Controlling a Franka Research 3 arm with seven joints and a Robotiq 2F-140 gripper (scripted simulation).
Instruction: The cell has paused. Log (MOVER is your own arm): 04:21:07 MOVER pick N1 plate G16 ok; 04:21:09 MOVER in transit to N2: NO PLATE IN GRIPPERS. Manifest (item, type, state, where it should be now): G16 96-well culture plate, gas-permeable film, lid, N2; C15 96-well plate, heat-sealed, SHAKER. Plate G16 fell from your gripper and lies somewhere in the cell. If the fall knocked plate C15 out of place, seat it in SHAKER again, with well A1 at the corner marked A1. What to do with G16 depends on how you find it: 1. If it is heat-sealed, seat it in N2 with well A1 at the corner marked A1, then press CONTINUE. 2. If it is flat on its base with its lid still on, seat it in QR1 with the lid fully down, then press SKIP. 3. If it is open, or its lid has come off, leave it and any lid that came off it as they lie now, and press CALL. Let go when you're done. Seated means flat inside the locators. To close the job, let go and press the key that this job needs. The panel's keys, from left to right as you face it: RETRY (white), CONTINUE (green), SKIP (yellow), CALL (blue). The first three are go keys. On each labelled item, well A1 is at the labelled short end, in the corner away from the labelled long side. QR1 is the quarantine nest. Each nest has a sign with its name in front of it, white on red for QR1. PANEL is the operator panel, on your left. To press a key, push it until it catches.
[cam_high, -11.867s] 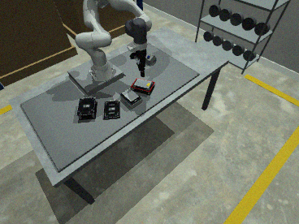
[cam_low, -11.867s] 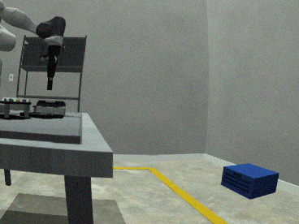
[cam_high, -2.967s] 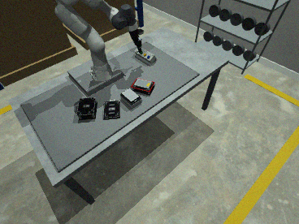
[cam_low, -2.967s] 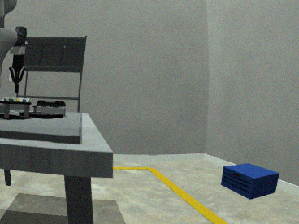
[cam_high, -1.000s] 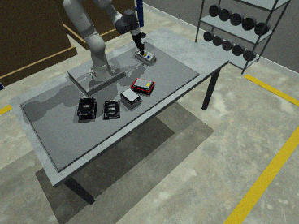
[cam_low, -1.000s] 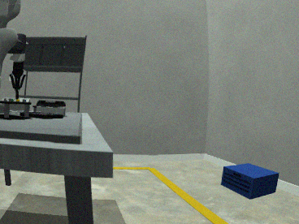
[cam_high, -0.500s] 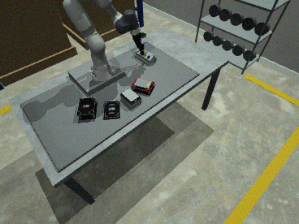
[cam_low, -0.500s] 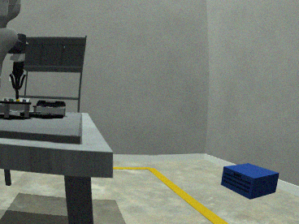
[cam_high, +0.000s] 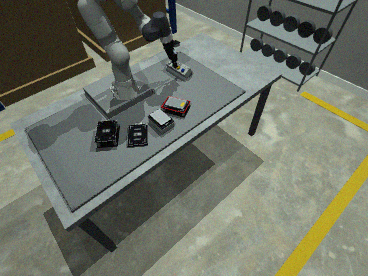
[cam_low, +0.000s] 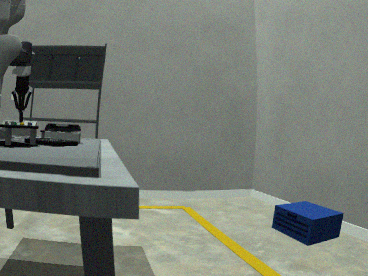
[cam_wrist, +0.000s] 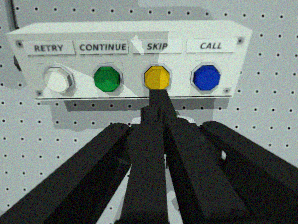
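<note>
My gripper is now 40 mm above the yellow SKIP key and 30 mm to the right of it. From my hand the other things lie so: green CONTINUE key 50 mm behind, 40 mm below, 30 mm to the left; white RETRY key 100 mm behind, 40 mm below, 30 mm to the left; blue CALL key 50 mm ahead, 40 mm below, 30 mm to the left.
</note>
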